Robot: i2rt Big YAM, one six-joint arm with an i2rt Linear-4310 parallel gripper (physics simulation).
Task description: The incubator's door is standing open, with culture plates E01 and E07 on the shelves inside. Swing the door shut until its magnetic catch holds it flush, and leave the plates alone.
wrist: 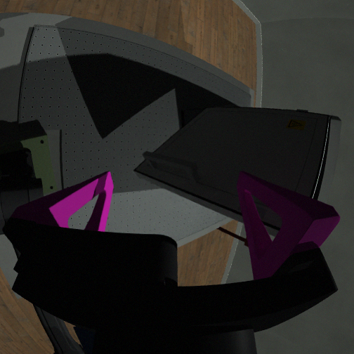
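The incubator [250, 145] is a dark grey body at the right of the wrist view, with a small yellow warning label near its upper right. A bar handle [172, 166] stands out from the dark panel near its lower left corner. I cannot tell from this angle how far the door stands from the body. The shelves and plates E01 and E07 do not show. My gripper [174, 178] is open, with its magenta fingers wide apart and empty. In the picture the handle lies between the fingertips, and the right finger covers part of the panel's lower edge; the distance between them is unclear.
A perforated grey board [50, 90] lies left of the incubator, with dark shadows across it. A green and black device [45, 160] stands at the left edge. A thin reddish bar [232, 236] shows below the incubator. Wooden flooring [200, 265] lies past the board's edge.
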